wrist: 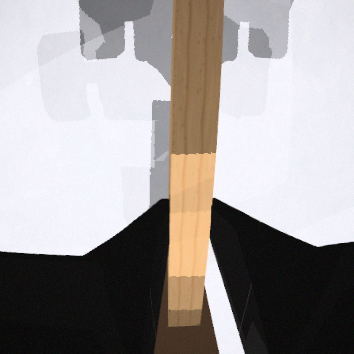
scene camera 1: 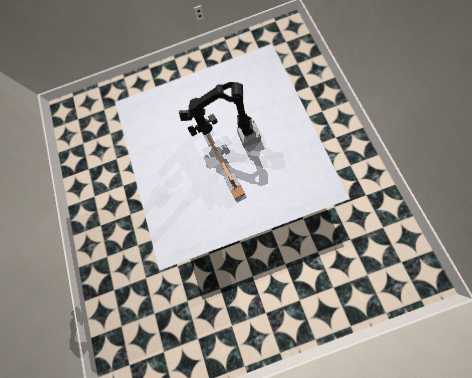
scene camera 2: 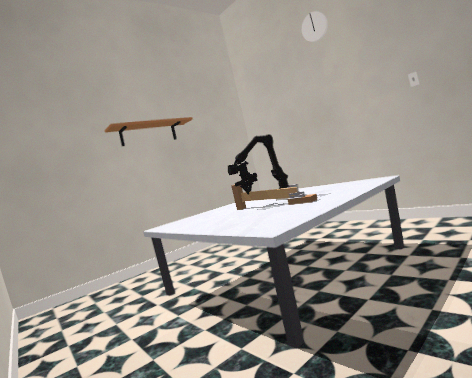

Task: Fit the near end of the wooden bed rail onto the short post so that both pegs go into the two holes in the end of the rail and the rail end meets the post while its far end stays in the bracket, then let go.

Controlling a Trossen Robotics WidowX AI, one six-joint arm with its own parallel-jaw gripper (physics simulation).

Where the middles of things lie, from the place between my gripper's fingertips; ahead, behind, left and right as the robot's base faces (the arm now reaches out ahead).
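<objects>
There is the upright post (wrist: 205, 330), which I find 11 cm to the right of my hand, 1 cm ahead of it and 1 cm below it. As for the wooden bed rail (wrist: 196, 46), it is 15 cm to the left of my hand, 2 cm behind it and 2 cm below it.
</objects>
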